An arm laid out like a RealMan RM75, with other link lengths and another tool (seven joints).
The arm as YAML. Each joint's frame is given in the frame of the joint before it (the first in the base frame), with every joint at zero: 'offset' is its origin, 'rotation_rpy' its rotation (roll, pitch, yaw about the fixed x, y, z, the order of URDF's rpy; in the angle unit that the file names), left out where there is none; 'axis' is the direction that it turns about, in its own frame. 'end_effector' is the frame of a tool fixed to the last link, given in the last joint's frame.
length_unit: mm
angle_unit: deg
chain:
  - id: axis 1
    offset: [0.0, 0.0, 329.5]
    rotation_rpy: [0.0, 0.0, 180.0]
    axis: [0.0, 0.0, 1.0]
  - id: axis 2
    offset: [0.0, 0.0, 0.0]
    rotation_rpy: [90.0, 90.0, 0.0]
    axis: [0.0, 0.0, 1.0]
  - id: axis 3
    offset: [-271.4, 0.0, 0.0]
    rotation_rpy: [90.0, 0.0, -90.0]
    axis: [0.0, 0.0, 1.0]
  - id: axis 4
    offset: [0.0, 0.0, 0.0]
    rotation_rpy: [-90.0, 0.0, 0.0]
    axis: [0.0, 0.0, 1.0]
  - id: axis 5
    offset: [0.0, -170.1, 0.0]
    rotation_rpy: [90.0, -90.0, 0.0]
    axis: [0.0, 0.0, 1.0]
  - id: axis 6
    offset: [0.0, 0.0, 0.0]
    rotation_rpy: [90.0, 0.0, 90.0]
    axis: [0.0, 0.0, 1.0]
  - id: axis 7
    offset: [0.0, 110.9, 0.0]
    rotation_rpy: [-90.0, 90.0, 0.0]
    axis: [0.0, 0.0, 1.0]
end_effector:
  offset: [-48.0, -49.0, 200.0]
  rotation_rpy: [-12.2, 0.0, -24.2]
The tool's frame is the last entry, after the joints.
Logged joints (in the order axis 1, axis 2, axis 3, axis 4, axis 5, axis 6, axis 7), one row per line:
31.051 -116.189 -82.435 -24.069 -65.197 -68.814 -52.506
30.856 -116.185 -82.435 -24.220 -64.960 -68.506 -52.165
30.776 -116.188 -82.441 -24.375 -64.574 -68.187 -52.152
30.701 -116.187 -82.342 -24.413 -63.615 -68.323 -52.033
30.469 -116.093 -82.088 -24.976 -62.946 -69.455 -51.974
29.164 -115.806 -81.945 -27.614 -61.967 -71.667 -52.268
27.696 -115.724 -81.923 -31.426 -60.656 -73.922 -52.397
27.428 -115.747 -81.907 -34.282 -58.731 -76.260 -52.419
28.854 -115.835 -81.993 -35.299 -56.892 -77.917 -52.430
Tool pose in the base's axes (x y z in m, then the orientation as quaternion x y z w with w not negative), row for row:
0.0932 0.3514 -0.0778 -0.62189 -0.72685 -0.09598 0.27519
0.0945 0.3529 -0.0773 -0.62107 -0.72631 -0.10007 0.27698
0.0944 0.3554 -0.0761 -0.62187 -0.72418 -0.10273 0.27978
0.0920 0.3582 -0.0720 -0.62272 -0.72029 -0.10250 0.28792
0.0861 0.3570 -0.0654 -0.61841 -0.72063 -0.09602 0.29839
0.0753 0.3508 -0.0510 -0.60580 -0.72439 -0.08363 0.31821
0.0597 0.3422 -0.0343 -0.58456 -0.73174 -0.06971 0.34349
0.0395 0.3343 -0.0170 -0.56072 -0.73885 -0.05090 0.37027
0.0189 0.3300 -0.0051 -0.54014 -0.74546 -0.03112 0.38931
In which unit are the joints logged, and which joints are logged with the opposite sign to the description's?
The joints are logged in degrees. Opposite sign: axis 2, axis 7.
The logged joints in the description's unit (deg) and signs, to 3 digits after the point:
31.051 116.189 -82.435 -24.069 -65.197 -68.814 52.506
30.856 116.185 -82.435 -24.220 -64.960 -68.506 52.165
30.776 116.188 -82.441 -24.375 -64.574 -68.187 52.152
30.701 116.187 -82.342 -24.413 -63.615 -68.323 52.033
30.469 116.093 -82.088 -24.976 -62.946 -69.455 51.974
29.164 115.806 -81.945 -27.614 -61.967 -71.667 52.268
27.696 115.724 -81.923 -31.426 -60.656 -73.922 52.397
27.428 115.747 -81.907 -34.282 -58.731 -76.260 52.419
28.854 115.835 -81.993 -35.299 -56.892 -77.917 52.430

